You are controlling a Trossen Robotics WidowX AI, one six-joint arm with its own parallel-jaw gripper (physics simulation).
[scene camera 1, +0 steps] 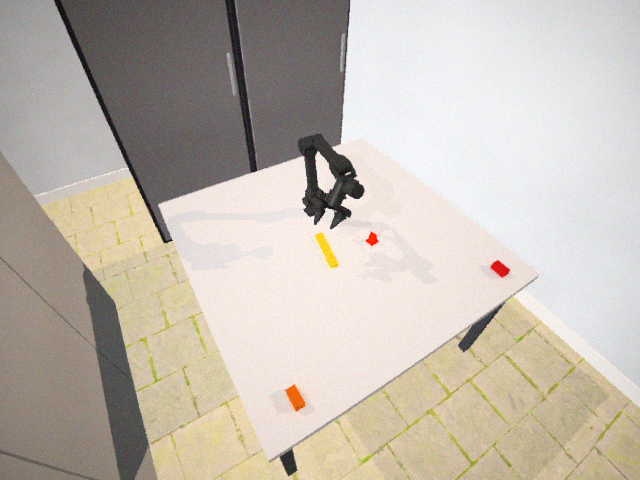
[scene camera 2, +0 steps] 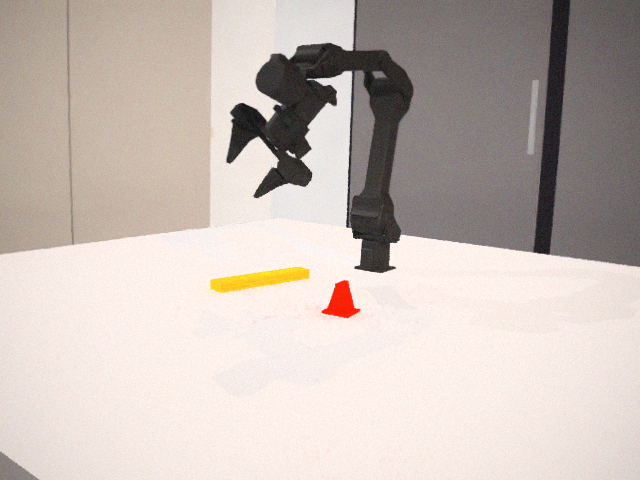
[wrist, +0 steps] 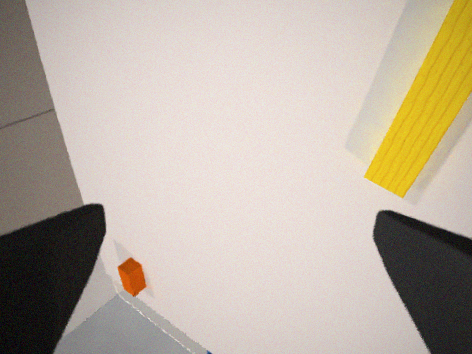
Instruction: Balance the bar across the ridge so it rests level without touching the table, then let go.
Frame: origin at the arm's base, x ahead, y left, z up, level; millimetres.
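Seen in the pictures: gripper, fingertip midpoint: [scene camera 1: 322, 226] [scene camera 2: 241, 179] [wrist: 242, 221]; arm's base at its link origin: [scene camera 1: 311, 211] [scene camera 2: 374, 268].
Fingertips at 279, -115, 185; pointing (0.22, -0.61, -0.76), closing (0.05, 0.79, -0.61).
Note:
Offsets run from my fingertips to a thing's top centre, as dx, dy, dz. Level surfaces: height alone.
The yellow bar @[-20, +35, -169] [scene camera 1: 326, 250] [scene camera 2: 260, 279] [wrist: 425, 100] lies flat on the table, apart from the ridge. The ridge is a small red wedge @[+36, +248, -142] [scene camera 1: 372, 238] [scene camera 2: 341, 300] with a narrow top and a wider foot; it stands upright on the table with nothing on it. It does not show in the wrist view. My gripper [scene camera 1: 323, 226] [scene camera 2: 241, 179] [wrist: 242, 221] is open and empty, tilted downward, well above the table. In the wrist view one end of the bar shows at the upper right, above the right finger; its other end is out of that view.
An orange block @[+461, -385, -152] [scene camera 1: 295, 397] [wrist: 132, 277] stands near one corner of the table @[dz -185] [scene camera 1: 330, 330] [scene camera 2: 320, 413] [wrist: 225, 125]. A dark red block @[+461, +615, -152] [scene camera 1: 499, 268] lies near another corner. The arm's base stands behind the bar and the ridge in the second scene view. Dark cabinets [scene camera 1: 165, 93] [scene camera 2: 449, 129] stand behind the table.

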